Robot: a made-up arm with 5 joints.
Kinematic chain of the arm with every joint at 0, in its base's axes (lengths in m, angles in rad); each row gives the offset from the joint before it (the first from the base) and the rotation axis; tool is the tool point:
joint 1: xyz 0 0 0.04 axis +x
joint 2: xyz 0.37 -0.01 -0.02 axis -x
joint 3: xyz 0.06 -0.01 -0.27 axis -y
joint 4: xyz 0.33 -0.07 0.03 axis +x
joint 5: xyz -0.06 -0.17 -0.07 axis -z
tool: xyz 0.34 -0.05 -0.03
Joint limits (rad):
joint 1: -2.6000..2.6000
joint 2: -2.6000..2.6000
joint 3: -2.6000..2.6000
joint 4: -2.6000..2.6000
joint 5: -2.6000..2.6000
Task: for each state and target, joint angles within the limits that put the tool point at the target. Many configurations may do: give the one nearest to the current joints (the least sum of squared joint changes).
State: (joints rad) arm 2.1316 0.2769 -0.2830 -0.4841 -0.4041
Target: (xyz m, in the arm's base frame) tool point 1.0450 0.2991 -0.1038
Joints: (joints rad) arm 2.2248 0.2267 -0.0220 -0.9401 -0.2025
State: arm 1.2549 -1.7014 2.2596 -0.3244 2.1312
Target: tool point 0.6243 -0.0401 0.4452
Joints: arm 1.9012 -2.3620 1.9329 0.4166 2.5136
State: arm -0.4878 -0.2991 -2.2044 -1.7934 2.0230
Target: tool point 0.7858 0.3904 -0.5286
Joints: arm -0.0787 -0.6852 -2.1491 -1.9660 1.7836
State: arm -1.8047 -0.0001 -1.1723 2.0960 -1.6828
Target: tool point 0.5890 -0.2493 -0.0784
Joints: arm -1.4196 -0.3649 -1.1428 1.7858 -2.3852
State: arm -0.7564 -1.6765 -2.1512 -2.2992 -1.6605
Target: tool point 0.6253 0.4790 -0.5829
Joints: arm -0.7336 -1.6493 -1.3407 -2.4706 -0.8489
